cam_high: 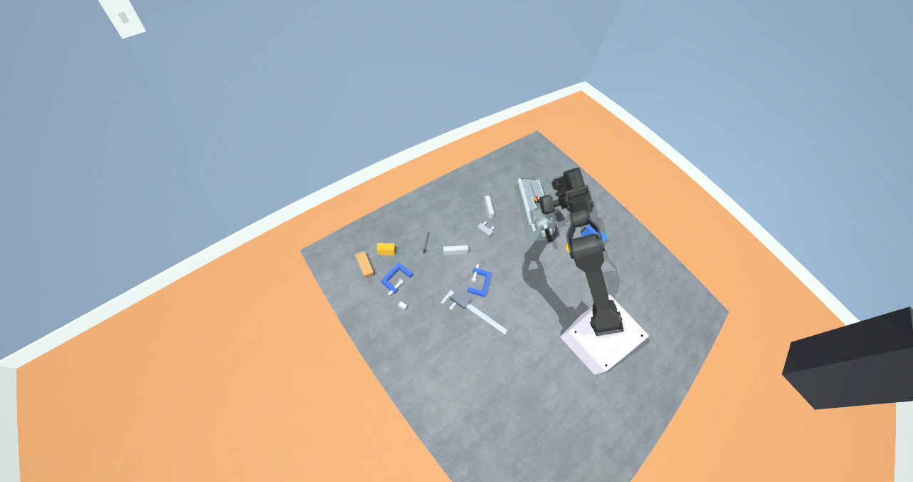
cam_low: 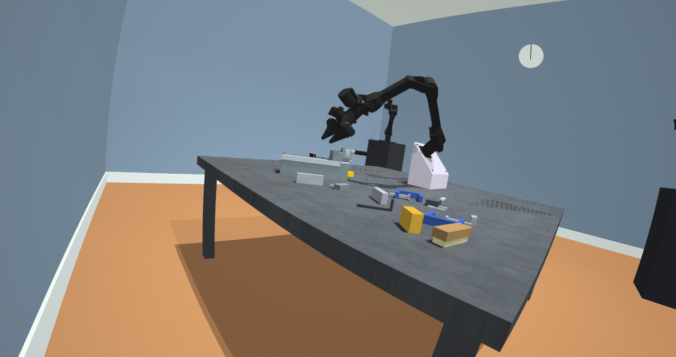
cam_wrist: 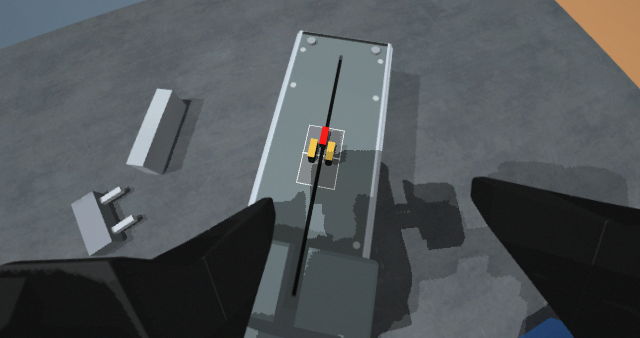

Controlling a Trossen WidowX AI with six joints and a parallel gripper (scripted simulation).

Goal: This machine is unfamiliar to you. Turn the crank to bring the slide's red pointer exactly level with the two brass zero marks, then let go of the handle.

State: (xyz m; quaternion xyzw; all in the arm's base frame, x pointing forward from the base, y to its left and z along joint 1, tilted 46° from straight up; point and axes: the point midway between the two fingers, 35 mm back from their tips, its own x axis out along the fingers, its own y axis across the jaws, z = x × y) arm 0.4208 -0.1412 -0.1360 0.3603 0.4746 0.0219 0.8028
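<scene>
Now: gripper tip 110 mm to the right of the dark handle, 100 mm past it and 30 mm above it. Also, from my gripper tip: red pointer 60 mm below, 60 mm ahead; blue block 200 mm behind, 130 mm to the right, 110 mm below; yellow round piece 170 mm behind, 140 mm below, 20 mm to the right.
</scene>
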